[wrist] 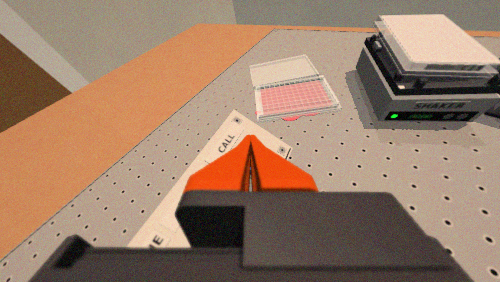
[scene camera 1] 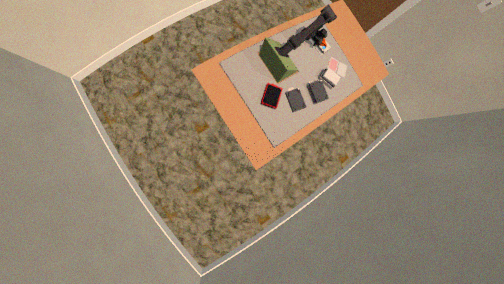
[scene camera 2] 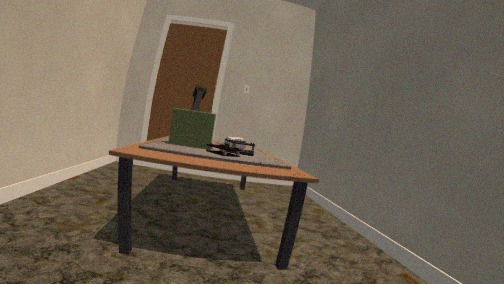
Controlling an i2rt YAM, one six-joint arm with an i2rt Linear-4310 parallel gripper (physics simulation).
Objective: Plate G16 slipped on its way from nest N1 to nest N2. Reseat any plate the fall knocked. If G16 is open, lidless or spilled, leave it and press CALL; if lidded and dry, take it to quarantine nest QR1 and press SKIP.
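Places are measured from the arm's base along level axes (x ahead, y left, z up), in metres.
Where they show: gripper, fingertip midpoint: [wrist: 250, 141] [scene camera 1: 326, 46]; arm's base, link origin: [scene camera 1: 281, 52] [scene camera 2: 191, 124].
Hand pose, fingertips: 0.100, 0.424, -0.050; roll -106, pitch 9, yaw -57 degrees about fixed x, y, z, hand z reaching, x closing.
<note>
Each offset is from my fingertips to the top centre of the thing, as dx, dy, dz. "pt": to the spot under its first point.
An open plate with pink wells @(+0.156, +0.027, -0.068) [scene camera 1: 333, 64] [wrist: 295, 97] lies on the grey board; its label is not legible. Its clear lid @(+0.232, +0.086, -0.074) [scene camera 1: 342, 69] [wrist: 285, 71] lies off it, along its far edge. Pink liquid @(pt +0.111, +0.011, -0.081) [wrist: 290, 119] shows at its near edge. A white-topped plate @(+0.239, -0.109, +0.003) [scene camera 1: 332, 75] [wrist: 435, 40] rests on the shaker @(pt +0.171, -0.144, -0.056) [wrist: 435, 109], looking slightly tilted against it. The white button panel @(pt +0.020, +0.008, -0.014) [wrist: 257, 132] reads CALL at its far end. My gripper [scene camera 1: 324, 43] [wrist: 250, 141] is shut and empty, over the CALL end; it hides the button in the wrist view.
A tall green block [scene camera 1: 277, 62] [scene camera 2: 192, 128] stands beside the arm. A red-rimmed dark nest @(+0.122, -0.636, -0.036) [scene camera 1: 271, 95] and two dark grey units @(pt +0.245, -0.484, -0.064) [scene camera 1: 295, 100] @(pt +0.284, -0.301, -0.026) [scene camera 1: 317, 92] stand on the board. The orange table edge [wrist: 125, 95] runs left of the panel.
</note>
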